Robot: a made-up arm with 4 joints.
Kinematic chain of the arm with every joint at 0, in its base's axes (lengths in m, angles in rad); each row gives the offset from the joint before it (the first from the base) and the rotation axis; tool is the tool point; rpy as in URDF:
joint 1: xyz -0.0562 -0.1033 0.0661 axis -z
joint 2: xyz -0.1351 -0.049 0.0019 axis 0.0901 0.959 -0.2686
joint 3: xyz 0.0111 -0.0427 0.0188 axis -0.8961 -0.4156 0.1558
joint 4: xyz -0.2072 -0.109 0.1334 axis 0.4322 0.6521 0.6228
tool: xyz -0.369 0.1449 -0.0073 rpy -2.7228 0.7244 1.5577
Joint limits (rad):
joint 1: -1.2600..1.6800
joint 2: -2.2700..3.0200
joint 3: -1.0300..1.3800
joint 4: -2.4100..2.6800
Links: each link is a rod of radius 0.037 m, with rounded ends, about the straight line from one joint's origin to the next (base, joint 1, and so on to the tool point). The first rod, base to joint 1, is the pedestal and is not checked.
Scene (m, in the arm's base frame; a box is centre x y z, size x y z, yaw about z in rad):
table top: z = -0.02
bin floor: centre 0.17 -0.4 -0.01 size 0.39 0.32 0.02 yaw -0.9
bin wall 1: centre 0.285 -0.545 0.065 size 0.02 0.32 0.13 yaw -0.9
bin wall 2: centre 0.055 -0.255 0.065 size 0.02 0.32 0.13 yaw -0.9
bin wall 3: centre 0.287 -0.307 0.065 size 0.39 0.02 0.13 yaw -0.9
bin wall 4: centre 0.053 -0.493 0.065 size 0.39 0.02 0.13 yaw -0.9
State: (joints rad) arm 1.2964 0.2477 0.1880 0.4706
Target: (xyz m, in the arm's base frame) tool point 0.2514 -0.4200 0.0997
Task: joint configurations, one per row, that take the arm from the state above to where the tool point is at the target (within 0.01 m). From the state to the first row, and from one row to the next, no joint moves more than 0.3 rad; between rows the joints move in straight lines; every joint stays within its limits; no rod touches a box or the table.
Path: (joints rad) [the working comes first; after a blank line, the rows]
Joints at the target: 0.2381 2.0991 1.3786 2.3476
Straight joint move there: clear.

1: 1.1452 0.5122 0.3581 0.7387
2: 0.9940 0.7767 0.5282 1.0069
3: 0.8429 1.0412 0.6983 1.2750
4: 0.6917 1.3057 0.8683 1.5432
5: 0.5405 1.5701 1.0384 1.8113
6: 0.3893 1.8346 1.2085 2.0795
7: 0.2381 2.0991 1.3786 2.3476

